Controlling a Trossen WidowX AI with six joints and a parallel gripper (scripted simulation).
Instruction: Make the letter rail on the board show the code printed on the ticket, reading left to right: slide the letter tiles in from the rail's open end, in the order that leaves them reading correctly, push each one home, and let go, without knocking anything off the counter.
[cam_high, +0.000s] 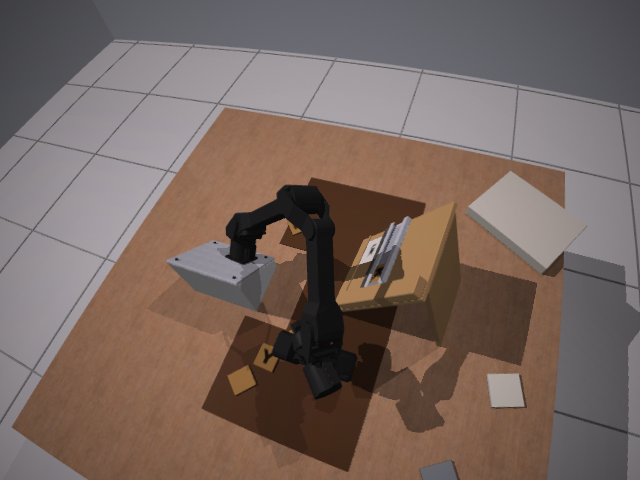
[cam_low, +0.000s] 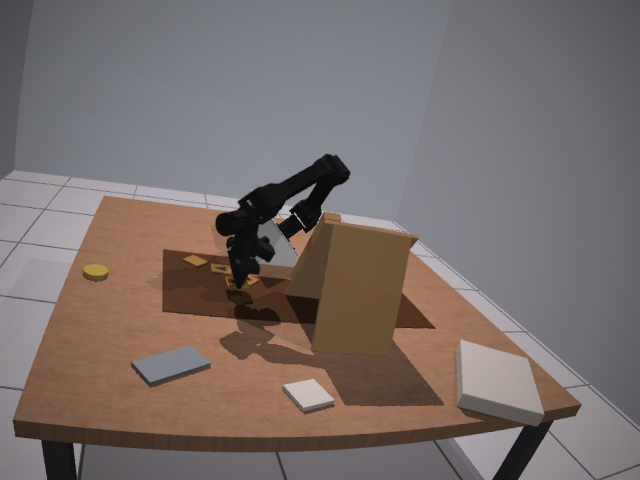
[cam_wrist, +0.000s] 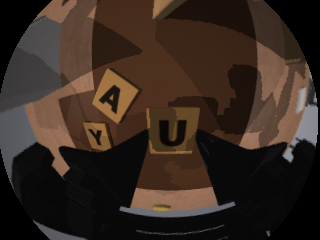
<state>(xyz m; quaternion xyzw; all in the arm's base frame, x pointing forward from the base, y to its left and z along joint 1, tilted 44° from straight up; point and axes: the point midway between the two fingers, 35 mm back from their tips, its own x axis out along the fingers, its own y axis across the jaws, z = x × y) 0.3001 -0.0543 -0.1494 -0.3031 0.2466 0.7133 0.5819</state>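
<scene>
Right now the white ticket is 32 cm to the left of my gripper tip and 4 cm above it. From my gripper tip the other things lie so: dark brown mat 10 cm behind, 17 cm to the left, 2 cm below; yellow disc 4 cm ahead, 39 cm to the right, 2 cm below; blank tile 16 cm behind, 12 cm to the right, 2 cm below.
</scene>
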